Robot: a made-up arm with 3 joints. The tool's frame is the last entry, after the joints.
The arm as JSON. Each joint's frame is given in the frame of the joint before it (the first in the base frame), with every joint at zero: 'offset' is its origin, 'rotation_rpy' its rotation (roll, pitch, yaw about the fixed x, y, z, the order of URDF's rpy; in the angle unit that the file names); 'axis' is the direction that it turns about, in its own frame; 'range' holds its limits. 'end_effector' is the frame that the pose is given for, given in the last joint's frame.
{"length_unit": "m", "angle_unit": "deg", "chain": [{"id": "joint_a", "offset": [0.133, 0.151, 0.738], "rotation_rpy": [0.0, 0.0, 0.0], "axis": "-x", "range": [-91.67, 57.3]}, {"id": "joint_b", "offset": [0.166, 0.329, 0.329], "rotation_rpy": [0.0, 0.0, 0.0], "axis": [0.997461, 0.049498, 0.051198], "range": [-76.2, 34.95]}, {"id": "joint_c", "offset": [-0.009, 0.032, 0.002], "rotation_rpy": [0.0, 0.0, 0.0], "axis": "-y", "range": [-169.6, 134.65]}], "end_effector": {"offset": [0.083, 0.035, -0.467], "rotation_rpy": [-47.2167, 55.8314, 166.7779]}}
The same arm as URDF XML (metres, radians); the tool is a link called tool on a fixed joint. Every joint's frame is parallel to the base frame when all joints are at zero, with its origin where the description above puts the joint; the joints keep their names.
<robot name="arm">
  <joint name="joint_a" type="revolute">
    <parent link="base"/>
    <child link="link1"/>
    <origin xyz="0.133 0.151 0.738"/>
    <axis xyz="-1 0 0"/>
    <limit lower="-1.5999" upper="1.0001"/>
  </joint>
  <joint name="joint_b" type="revolute">
    <parent link="link1"/>
    <child link="link2"/>
    <origin xyz="0.166 0.329 0.329"/>
    <axis xyz="0.997461 0.049498 0.051198"/>
    <limit lower="-1.3299" upper="0.61"/>
  </joint>
  <joint name="joint_c" type="revolute">
    <parent link="link2"/>
    <child link="link3"/>
    <origin xyz="-0.009 0.032 0.002"/>
    <axis xyz="0 -1 0"/>
    <limit lower="-2.9601" upper="2.3501"/>
  </joint>
  <joint name="tool_joint" type="fixed">
    <parent link="link3"/>
    <child link="tool"/>
    <origin xyz="0.083 0.035 -0.467" rpy="-0.8241 0.9744 2.9108"/>
  </joint>
  <link name="base"/>
  <link name="link1"/>
  <link name="link2"/>
  <link name="link3"/>
  <link name="tool"/>
</robot>

